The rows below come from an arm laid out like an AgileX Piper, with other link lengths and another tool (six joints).
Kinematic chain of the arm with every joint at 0, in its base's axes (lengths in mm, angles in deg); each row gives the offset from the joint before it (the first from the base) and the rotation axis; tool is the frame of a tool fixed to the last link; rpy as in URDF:
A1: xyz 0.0 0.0 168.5 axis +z
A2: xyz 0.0 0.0 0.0 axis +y
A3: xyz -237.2 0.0 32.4 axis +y
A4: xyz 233.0 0.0 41.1 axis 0.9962 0 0.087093
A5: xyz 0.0 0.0 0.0 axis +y
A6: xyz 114.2 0.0 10.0 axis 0.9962 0 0.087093
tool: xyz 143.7 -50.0 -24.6 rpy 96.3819 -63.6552 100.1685
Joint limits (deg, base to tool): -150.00..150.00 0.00..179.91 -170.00..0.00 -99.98..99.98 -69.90..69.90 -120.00..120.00
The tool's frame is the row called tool.
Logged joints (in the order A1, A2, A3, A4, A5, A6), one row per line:
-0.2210, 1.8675, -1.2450, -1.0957, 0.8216, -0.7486
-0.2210, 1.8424, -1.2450, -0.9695, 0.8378, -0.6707
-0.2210, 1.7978, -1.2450, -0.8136, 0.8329, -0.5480
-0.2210, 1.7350, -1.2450, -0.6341, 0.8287, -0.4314
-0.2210, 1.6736, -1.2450, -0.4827, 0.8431, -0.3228
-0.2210, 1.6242, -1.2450, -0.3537, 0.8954, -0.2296
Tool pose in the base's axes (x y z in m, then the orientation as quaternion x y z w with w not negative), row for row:
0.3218, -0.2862, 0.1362, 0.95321, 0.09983, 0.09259, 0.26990
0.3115, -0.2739, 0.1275, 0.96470, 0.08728, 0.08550, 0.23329
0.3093, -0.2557, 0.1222, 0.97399, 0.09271, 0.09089, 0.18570
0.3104, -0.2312, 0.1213, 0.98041, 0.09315, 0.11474, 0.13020
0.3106, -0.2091, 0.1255, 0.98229, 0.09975, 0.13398, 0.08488
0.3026, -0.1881, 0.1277, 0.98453, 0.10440, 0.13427, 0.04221
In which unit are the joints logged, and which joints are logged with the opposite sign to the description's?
The joints are logged in radians. Opposite sign: A6.
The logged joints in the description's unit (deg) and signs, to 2 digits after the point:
-12.66, 107.00, -71.33, -62.78, 47.07, 42.89
-12.66, 105.56, -71.33, -55.55, 48.00, 38.43
-12.66, 103.01, -71.33, -46.62, 47.72, 31.40
-12.66, 99.41, -71.33, -36.33, 47.48, 24.72
-12.66, 95.89, -71.33, -27.66, 48.31, 18.50
-12.66, 93.06, -71.33, -20.27, 51.30, 13.16

